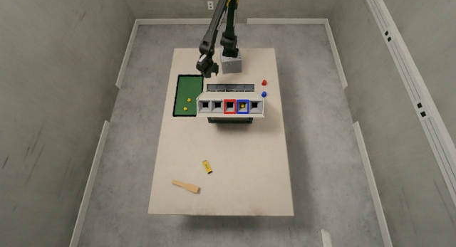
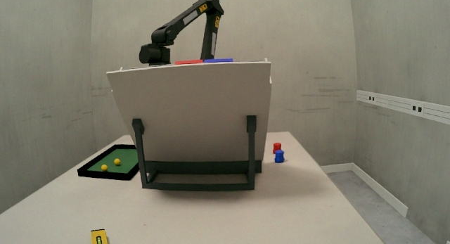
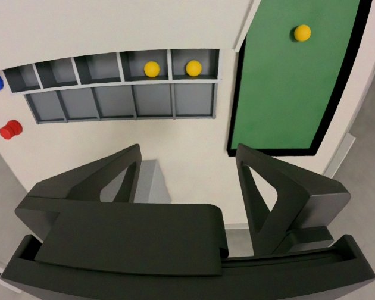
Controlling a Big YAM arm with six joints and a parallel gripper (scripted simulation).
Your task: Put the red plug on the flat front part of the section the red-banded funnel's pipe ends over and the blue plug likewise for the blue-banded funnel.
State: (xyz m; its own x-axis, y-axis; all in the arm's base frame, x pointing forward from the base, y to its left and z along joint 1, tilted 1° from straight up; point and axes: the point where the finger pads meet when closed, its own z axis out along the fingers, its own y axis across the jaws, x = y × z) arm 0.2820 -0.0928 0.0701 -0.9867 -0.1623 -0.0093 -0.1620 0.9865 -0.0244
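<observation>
The green marble tray is 21 cm below my hand, 18 cm to the right of it and 7 cm ahead of it. The rest, counted from my hand: blue band (27 cm ahead, 26 cm to the left, 10 cm above); then cover (17 cm to the left, 13 cm ahead, 1 cm below); then red band (28 cm ahead, 19 cm to the left, 10 cm above).
</observation>
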